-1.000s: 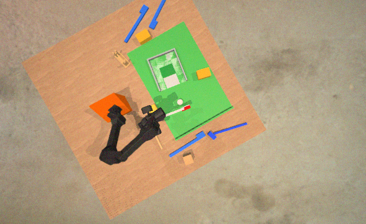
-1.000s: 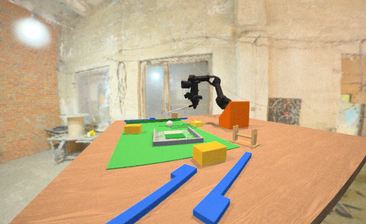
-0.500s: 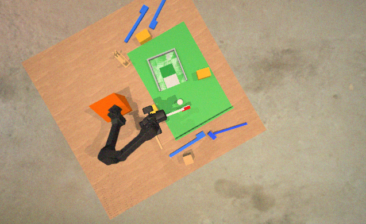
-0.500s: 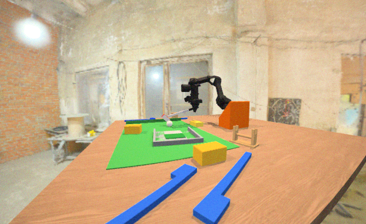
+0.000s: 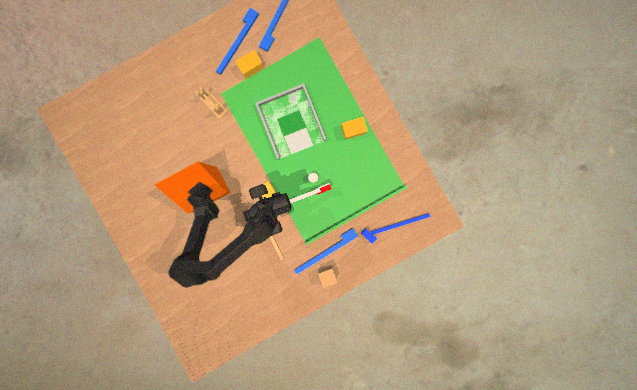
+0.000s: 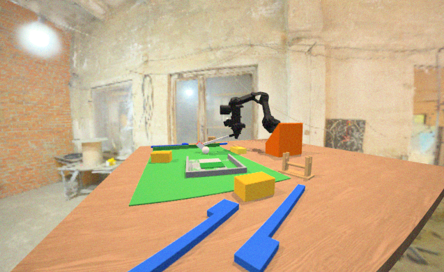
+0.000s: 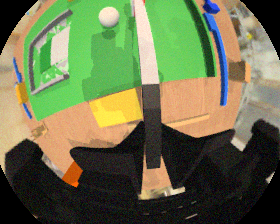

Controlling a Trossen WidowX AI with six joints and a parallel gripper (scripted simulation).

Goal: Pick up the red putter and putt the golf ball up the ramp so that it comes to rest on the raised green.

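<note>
Now: gripper tip 70 mm past the wooden stick, 40 mm to the left of it and 70 mm above it. Also, from my gripper tip: putter (110 mm ahead, 30 mm to the right); green mat (310 mm ahead, 120 mm to the left, 80 mm below); white golf ball (210 mm ahead, 50 mm below).
</note>
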